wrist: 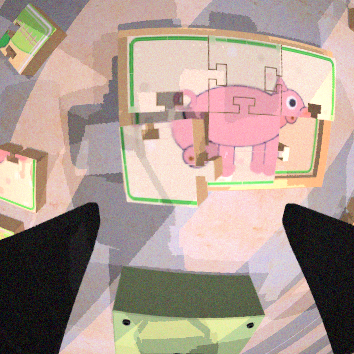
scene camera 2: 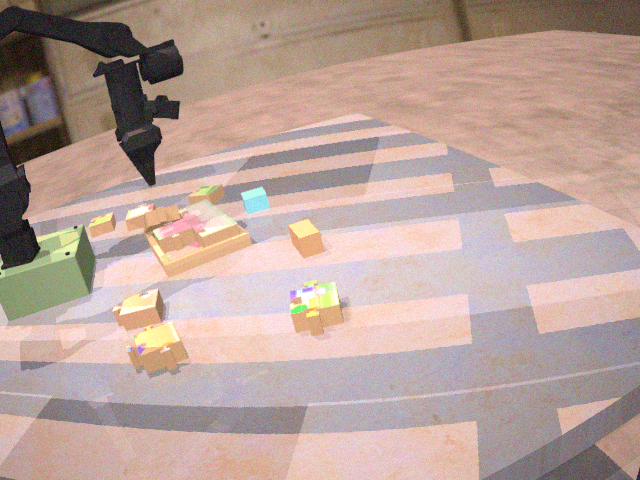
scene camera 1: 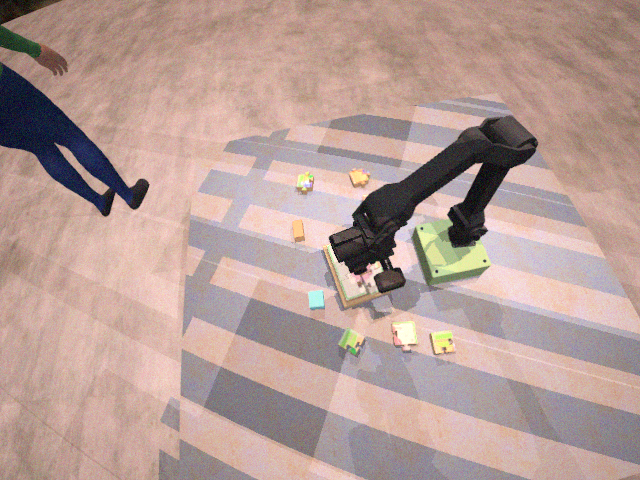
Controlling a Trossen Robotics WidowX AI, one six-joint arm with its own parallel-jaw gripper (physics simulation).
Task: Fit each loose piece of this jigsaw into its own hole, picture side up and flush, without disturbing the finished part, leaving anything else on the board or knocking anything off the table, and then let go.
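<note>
The jigsaw board [scene camera 1: 343, 301] [scene camera 2: 206, 257] [wrist: 322, 150] has a pink pig picture. Its upper row and lower middle piece look seated; the lower right hole is open. A loose cream piece with pink [scene camera 2: 162, 215] [wrist: 160, 175] lies picture side up over the lower left hole, raised and overhanging the frame's near edge; its brown side shows. Another cream and pink piece [scene camera 1: 404, 333] [scene camera 2: 138, 217] [wrist: 19, 182] lies off the board. My gripper [scene camera 2: 150, 183] [wrist: 194, 214] is open and empty, above the board's near edge; the arm hides its fingertips in scene camera 1.
A green picture piece [scene camera 1: 351, 341] [scene camera 2: 207, 195] [wrist: 31, 37], a yellow-green piece [scene camera 1: 443, 342] [scene camera 2: 102, 224], a cyan block [scene camera 1: 316, 299] [scene camera 2: 255, 200], an orange block [scene camera 1: 298, 230] [scene camera 2: 306, 238], and knobbly pieces [scene camera 1: 305, 182] [scene camera 2: 316, 304] surround the board. The green arm base [scene camera 1: 431, 258] [scene camera 2: 51, 284] [wrist: 187, 292] stands close by.
</note>
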